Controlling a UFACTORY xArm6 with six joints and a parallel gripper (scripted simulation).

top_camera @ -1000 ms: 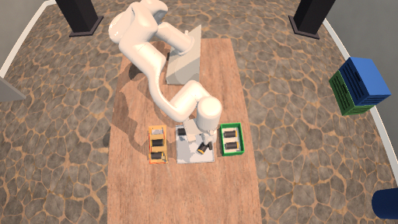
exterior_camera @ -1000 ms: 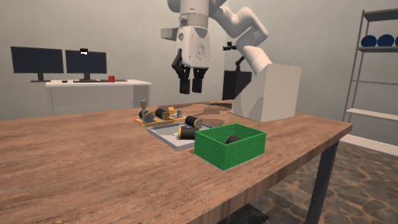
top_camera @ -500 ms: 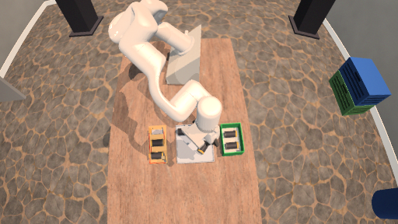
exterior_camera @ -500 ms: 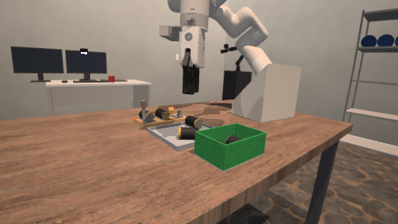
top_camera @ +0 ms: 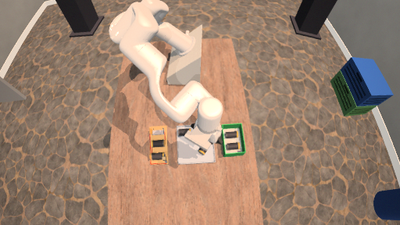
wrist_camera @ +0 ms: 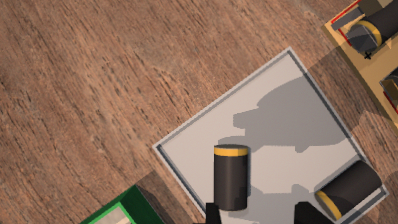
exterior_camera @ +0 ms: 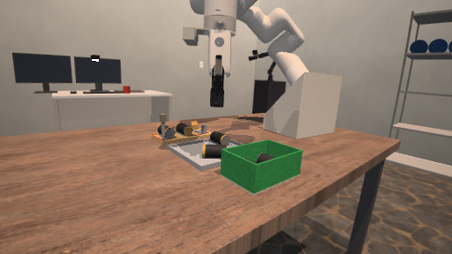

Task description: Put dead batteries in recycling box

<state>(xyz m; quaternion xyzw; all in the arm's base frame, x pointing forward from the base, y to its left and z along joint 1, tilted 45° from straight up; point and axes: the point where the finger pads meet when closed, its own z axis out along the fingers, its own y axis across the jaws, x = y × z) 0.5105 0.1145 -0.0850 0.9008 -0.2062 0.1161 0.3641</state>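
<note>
My gripper is now 2 cm past the grey tray, 5 cm to the left of it and 15 cm above it. From my hand the other things lie so: green recycling box 5 cm behind, 13 cm to the left, 14 cm below.
</note>
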